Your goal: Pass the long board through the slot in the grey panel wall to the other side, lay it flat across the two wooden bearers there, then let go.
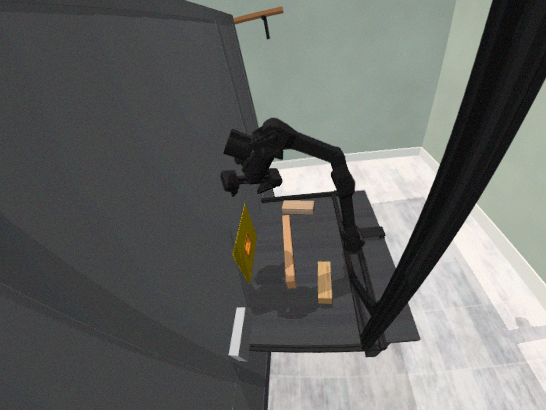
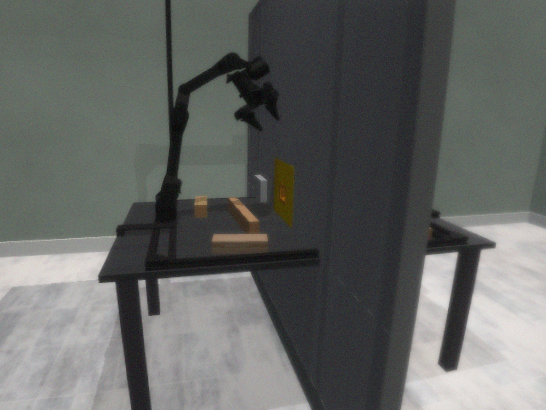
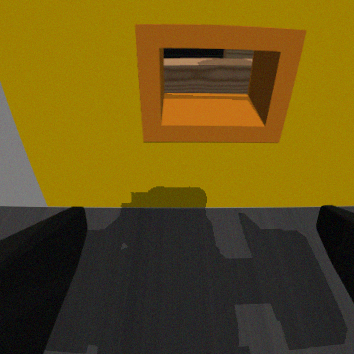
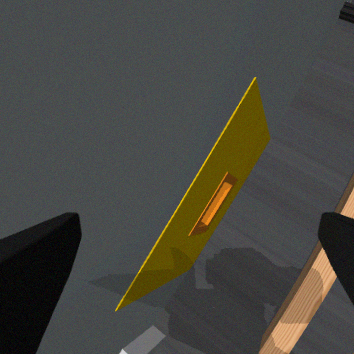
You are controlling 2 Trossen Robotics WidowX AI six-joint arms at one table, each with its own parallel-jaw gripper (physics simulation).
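Frame: origin at the left arm's base, x ahead, y left, z up, level; metres.
Where they show: left gripper, fingertip midpoint: (image 3: 204, 217); right gripper, fingertip midpoint: (image 1: 245, 194) (image 2: 270, 125) (image 4: 202, 224); right arm's base, link origin: (image 1: 352, 247) (image 2: 165, 220).
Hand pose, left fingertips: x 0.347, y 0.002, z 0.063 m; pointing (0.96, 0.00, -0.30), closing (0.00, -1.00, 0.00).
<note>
After its pixels a point has its place.
A long wooden board (image 1: 288, 250) @[z 0.038, x 0.647, y -0.018 m] (image 2: 243, 215) @[z 0.035, x 0.652, y 0.104 m] (image 4: 305, 295) @[z 0.038, x 0.644, y -0.053 m] lies on the table beside the grey panel wall (image 1: 125, 125) @[z 0.684, x 0.482, y -0.232 m] (image 2: 370, 150) @[z 0.310, x 0.483, y 0.619 m] (image 4: 100, 100) @[z 0.344, x 0.483, y 0.029 m], roughly parallel to it. A yellow plate on the wall surrounds an orange-rimmed slot (image 3: 150, 85) @[z 0.082, x 0.430, y 0.027 m]. Two shorter wooden blocks lie apart near the board, one (image 1: 298, 206) @[z 0.019, x 0.694, y 0.263 m] (image 2: 240, 242) @[z 0.016, x 0.696, y 0.309 m] across one end and one (image 1: 324, 281) @[z 0.031, x 0.780, y -0.159 m] (image 2: 200, 207) @[z 0.021, x 0.787, y -0.076 m] to its side. My right gripper (image 1: 248, 191) @[z 0.333, x 0.541, y 0.009 m] (image 2: 269, 124) @[z 0.333, x 0.541, y 0.009 m] (image 4: 202, 224) @[z 0.333, x 0.541, y 0.009 m] is open and empty, high above the table near the wall. My left gripper (image 3: 204, 217) @[z 0.063, x 0.347, y 0.002 m] is open and empty, facing the slot. Wood grain shows through the slot.
A pale block (image 1: 237, 332) @[z 0.081, x 0.499, y -0.349 m] (image 2: 261, 188) @[z 0.045, x 0.508, y -0.270 m] (image 4: 145, 340) @[z 0.029, x 0.496, y -0.270 m] sits against the wall near the yellow plate (image 1: 244, 225) @[z 0.157, x 0.483, y 0.032 m] (image 2: 284, 172) @[z 0.163, x 0.483, y 0.006 m] (image 3: 75, 75) @[z 0.089, x 0.431, y 0.069 m] (image 4: 235, 140) @[z 0.151, x 0.484, y 0.065 m]. Behind the wall, part of another table (image 2: 480, 240) @[z -0.019, x -0.112, y 0.359 m] shows with a small orange piece (image 2: 430, 232) @[z 0.012, x 0.072, y 0.328 m]. A black post (image 1: 470, 150) @[z 0.651, x 0.879, y -0.367 m] rises at the table's edge.
</note>
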